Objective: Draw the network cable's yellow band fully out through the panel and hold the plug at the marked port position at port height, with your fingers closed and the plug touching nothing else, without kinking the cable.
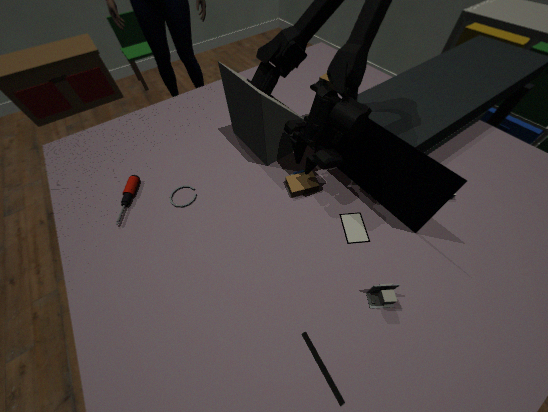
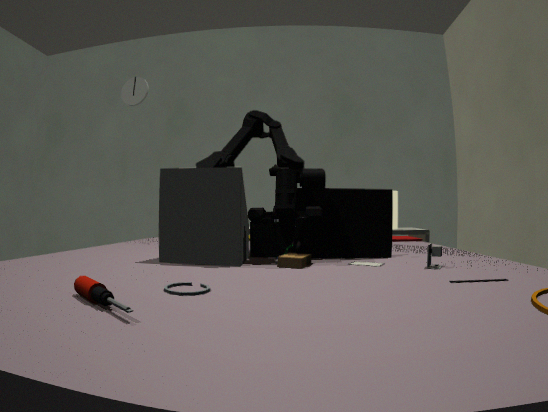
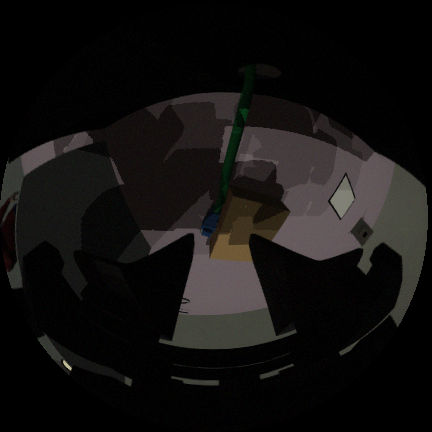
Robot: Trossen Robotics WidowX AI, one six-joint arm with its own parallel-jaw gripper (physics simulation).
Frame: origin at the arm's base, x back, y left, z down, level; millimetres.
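Seen in the pictures: gripper, fingertip midpoint: [image 1: 302, 168] [image 2: 284, 248] [image 3: 221, 238]; arm's base, origin of the base link: [image 1: 259, 89] [image 2: 202, 194].
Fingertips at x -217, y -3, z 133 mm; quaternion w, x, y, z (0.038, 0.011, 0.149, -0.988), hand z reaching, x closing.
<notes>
Pixels of each thing's middle, then the offset from my fingertips to it. "spot": a spot on its surface instead.
- green cable, surface spot: [image 3: 232, 155] [image 2: 289, 246] spot: dx -7, dy +61, dz +2 mm
- black panel, body centre: [image 1: 375, 166] [image 2: 337, 224] dx -139, dy +119, dz -58 mm
- wooden block, body centre: [image 3: 244, 229] [image 2: 295, 260] [image 1: 301, 183] dx -27, dy -18, dz +28 mm
- black-edged white rectangle, surface spot: [image 3: 343, 200] [image 2: 367, 263] [image 1: 353, 228] spot: dx -211, dy +11, dz +40 mm
- small bracket with a pale block, body centre: [image 1: 384, 296] [image 2: 435, 255] [image 3: 361, 232] dx -368, dy -64, dz +13 mm
- red screwdriver, body centre: [image 2: 102, 296] [image 1: 126, 199] dx +204, dy -458, dz +26 mm
- ring, body centre: [image 2: 186, 288] [image 1: 183, 196] dx +135, dy -320, dz +38 mm
- black strip, body centre: [image 2: 479, 280] [image 1: 321, 365] dx -394, dy -241, dz +40 mm
The green cable [image 3: 232, 155] [image 2: 289, 248] comes out of a round hole [image 3: 269, 72] in the black panel [image 1: 410, 175] [image 2: 357, 225] and slopes down without a visible sharp bend. Its blue plug [image 3: 210, 224] [image 1: 298, 172] is low beside a wooden block [image 1: 302, 185] [image 2: 294, 261] [image 3: 232, 245]; whether they touch is unclear. No yellow band shows on the cable. My gripper [image 3: 221, 238] [image 1: 303, 166] is open, with its fingertips above the plug and block and nothing held. A black-edged white rectangle [image 1: 355, 228] [image 2: 366, 263] [image 3: 343, 200] lies on the table; which mark is the port position is unclear.
A grey upright panel [image 1: 252, 120] [image 2: 200, 215] stands beside the arm. A small bracket with a pale block [image 1: 389, 296] [image 2: 436, 251] stands farther forward. A red screwdriver [image 1: 131, 186] [image 2: 89, 288], a ring [image 1: 171, 198] [image 2: 186, 294] and a black strip [image 1: 323, 368] [image 2: 478, 280] lie around.
</notes>
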